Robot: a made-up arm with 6 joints.
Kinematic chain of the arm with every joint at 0, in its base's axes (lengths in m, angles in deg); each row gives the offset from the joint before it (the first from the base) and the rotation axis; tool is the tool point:
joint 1: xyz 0 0 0.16 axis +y
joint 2: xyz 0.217 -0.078 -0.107 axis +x
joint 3: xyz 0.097 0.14 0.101 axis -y
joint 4: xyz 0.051 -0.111 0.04 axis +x
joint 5: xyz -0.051 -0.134 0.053 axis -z
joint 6: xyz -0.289 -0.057 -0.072 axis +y
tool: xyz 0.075 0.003 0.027
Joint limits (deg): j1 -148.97..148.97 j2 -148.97..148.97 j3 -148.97..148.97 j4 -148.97..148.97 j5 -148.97..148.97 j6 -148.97..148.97
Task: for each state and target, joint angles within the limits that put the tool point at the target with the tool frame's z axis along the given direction. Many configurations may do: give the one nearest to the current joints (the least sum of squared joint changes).
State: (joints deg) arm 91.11 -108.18 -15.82 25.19 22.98 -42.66
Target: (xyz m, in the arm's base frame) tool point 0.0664 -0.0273 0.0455 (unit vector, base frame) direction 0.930 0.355 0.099
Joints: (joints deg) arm 127.47 -74.00 -25.54 43.74 -17.99 -58.25
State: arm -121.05 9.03 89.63 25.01 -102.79 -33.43
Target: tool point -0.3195 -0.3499 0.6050 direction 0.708 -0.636 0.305
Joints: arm -143.17 42.39 93.70 47.90 -83.07 -19.41
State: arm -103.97 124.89 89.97 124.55 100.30 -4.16
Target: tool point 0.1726 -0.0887 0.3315 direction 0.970 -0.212 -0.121
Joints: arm -71.46 78.93 99.12 105.41 84.51 -4.19
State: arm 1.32 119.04 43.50 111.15 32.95 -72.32
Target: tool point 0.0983 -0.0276 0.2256 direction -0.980 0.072 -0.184
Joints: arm -49.02 123.11 76.31 56.64 55.06 -91.98
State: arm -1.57 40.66 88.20 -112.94 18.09 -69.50
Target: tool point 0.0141 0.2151 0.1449 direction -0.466 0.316 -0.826
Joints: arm -26.71 40.57 73.05 -136.90 -21.44 -119.46
